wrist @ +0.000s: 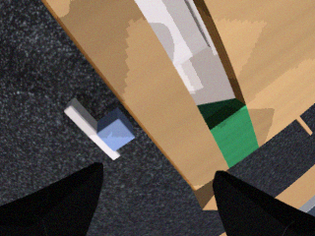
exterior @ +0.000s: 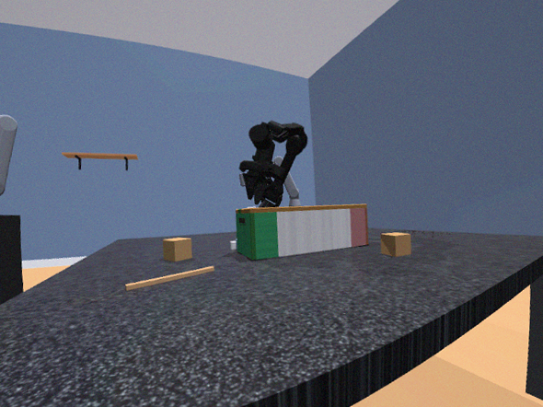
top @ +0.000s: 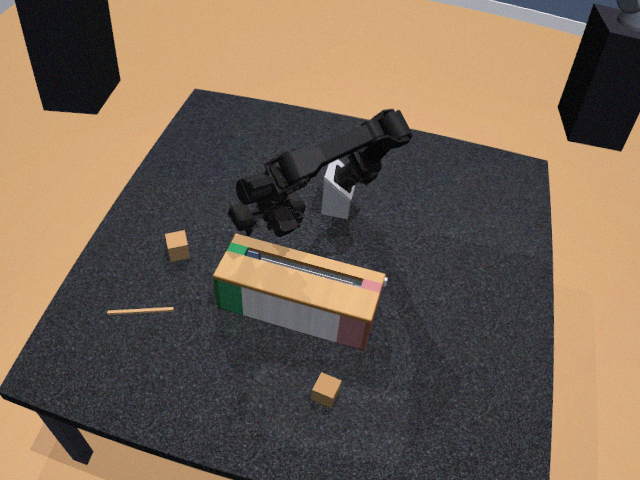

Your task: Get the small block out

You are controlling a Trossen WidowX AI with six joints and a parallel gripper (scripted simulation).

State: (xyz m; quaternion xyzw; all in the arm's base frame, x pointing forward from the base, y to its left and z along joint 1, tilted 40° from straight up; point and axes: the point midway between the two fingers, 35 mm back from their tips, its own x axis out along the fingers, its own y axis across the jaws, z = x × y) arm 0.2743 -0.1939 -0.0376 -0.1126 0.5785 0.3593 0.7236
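My gripper tip is now 130 mm above the blue block, 50 mm past it and 20 mm to the left of it. Also, from my gripper tip: tan cube: 230 mm to the right, 120 mm below, 20 mm behind; thin wooden stick: 270 mm to the right, 190 mm ahead, 150 mm below.
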